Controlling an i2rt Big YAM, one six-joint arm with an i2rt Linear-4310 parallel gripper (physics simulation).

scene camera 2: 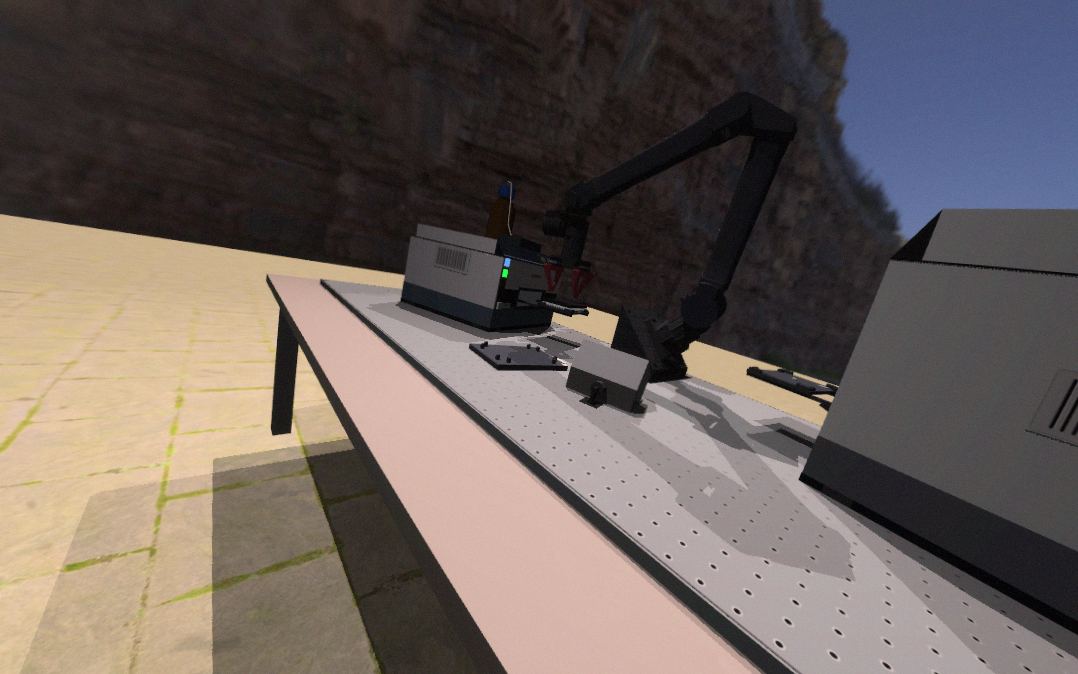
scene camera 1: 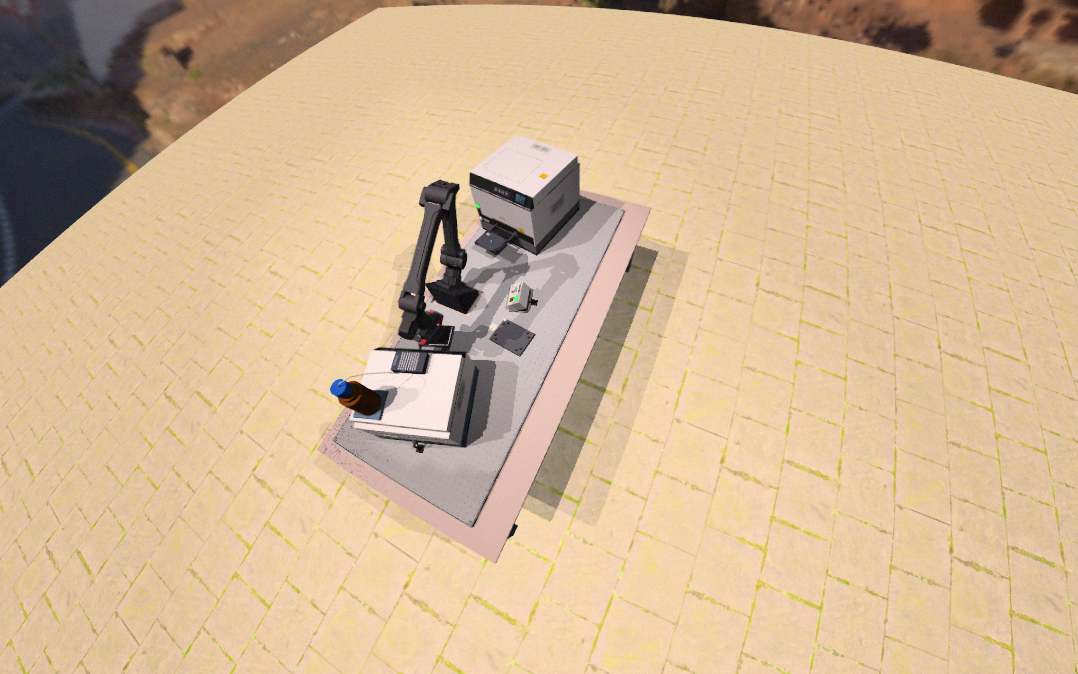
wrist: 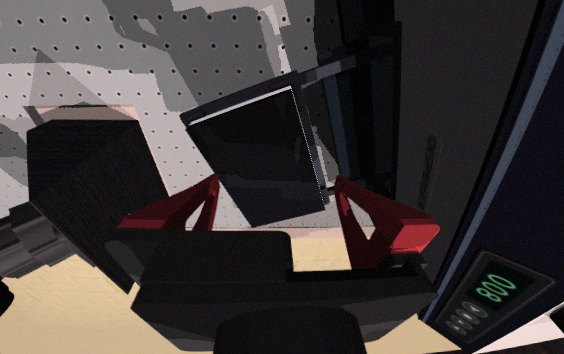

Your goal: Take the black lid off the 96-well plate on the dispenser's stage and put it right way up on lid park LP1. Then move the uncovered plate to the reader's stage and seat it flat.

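Frame: origin at the arm's base, x back, y down, z right, level; millimetres.
Where they show: gripper, between the fingertips: (scene camera 2: 562, 294) (scene camera 1: 434, 334) (wrist: 278, 180); arm's base, origin of its link: (scene camera 2: 662, 342) (scene camera 1: 451, 285) (wrist: 80, 216).
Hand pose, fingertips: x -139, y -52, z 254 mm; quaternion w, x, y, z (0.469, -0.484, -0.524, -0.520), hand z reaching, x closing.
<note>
Things, the pixels of their top centre, and the offset from my fingertips. "spot": a spot on its surface instead.
- black lid, centre of its top: (wrist: 266, 176) (scene camera 2: 565, 301) (scene camera 1: 434, 334) dx +11, dy +18, dz -8 mm
- dispenser's stage, centre of its top: (wrist: 303, 159) (scene camera 2: 553, 302) (scene camera 1: 433, 342) dx -5, dy +29, dz +23 mm
- plate, a spot on its surface: (wrist: 240, 106) spot: dx -47, dy +24, dz -35 mm
- Lid park LP1, centre of its top: (scene camera 2: 520, 349) (scene camera 1: 511, 335) dx -238, dy +107, dz -196 mm
- reader's stage, centre of its top: (scene camera 2: 818, 384) (scene camera 1: 495, 236) dx +110, dy +24, dz -584 mm
- brown bottle, a spot on its surface: (scene camera 2: 499, 216) spot: dx -73, dy -188, dz +319 mm
- control box, centre of its top: (scene camera 2: 617, 348) (scene camera 1: 517, 291) dx -163, dy +44, dz -369 mm
- reader, centre of its top: (scene camera 1: 523, 163) dx +90, dy -216, dz -856 mm
The black lid (wrist: 250, 155) (scene camera 1: 441, 336) covers the plate on the dispenser's stage (wrist: 303, 107) (scene camera 2: 566, 309). A thin white edge of the plate (wrist: 240, 106) shows along the lid's far side in the wrist view. My gripper (wrist: 278, 180) (scene camera 2: 566, 292) (scene camera 1: 430, 330) is open and empty, with its red fingertips to either side of the lid's near part in the wrist view. In scene camera 2 the tips hang slightly above the stage. Lid park LP1 (scene camera 1: 512, 337) (scene camera 2: 516, 359) is a dark pad with small pegs and bears no lid. The reader's stage (scene camera 1: 492, 240) (scene camera 2: 787, 379) sticks out with no plate on it.
The white dispenser (scene camera 1: 413, 405) (scene camera 2: 453, 278) stands right beside the gripper, with a brown bottle (scene camera 1: 364, 398) (scene camera 2: 499, 216) on top. The control box (scene camera 1: 518, 296) (scene camera 2: 608, 373) stands near LP1. The reader (scene camera 1: 524, 178) (scene camera 2: 953, 357) is at the bench's other end. The arm's dark base (scene camera 1: 453, 295) stands between them.
</note>
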